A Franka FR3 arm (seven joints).
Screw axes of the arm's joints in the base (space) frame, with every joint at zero. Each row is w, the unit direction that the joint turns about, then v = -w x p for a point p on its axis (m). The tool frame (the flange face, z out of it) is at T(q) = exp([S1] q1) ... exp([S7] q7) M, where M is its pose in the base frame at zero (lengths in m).
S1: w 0 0 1 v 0.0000 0.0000 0.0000
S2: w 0 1 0 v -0.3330 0.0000 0.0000
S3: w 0 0 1 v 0.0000 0.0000 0.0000
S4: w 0 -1 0 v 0.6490 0.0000 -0.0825
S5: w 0 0 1 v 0.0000 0.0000 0.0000
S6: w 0 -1 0 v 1.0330 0.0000 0.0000
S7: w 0 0 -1 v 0.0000 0.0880 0.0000
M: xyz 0.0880 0.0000 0.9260 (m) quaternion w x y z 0 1 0 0
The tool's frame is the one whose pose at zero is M.
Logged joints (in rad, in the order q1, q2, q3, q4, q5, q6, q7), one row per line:
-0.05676 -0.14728 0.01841 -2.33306 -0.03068 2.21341 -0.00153
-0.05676 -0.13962 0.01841 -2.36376 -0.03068 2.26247 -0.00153
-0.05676 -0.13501 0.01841 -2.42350 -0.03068 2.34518 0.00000
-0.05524 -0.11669 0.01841 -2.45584 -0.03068 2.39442 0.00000
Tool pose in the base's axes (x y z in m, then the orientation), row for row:
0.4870 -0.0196 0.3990 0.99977 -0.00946 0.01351 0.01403
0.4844 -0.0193 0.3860 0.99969 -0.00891 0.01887 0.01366
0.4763 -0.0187 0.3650 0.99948 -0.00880 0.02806 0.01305
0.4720 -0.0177 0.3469 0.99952 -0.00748 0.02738 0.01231
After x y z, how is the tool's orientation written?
As a quaternion, x y z w.
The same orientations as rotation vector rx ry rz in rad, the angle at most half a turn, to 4 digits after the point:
3.1131 -0.0295 0.0421
3.1136 -0.0278 0.0588
3.1141 -0.0274 0.0874
3.1157 -0.0233 0.0853

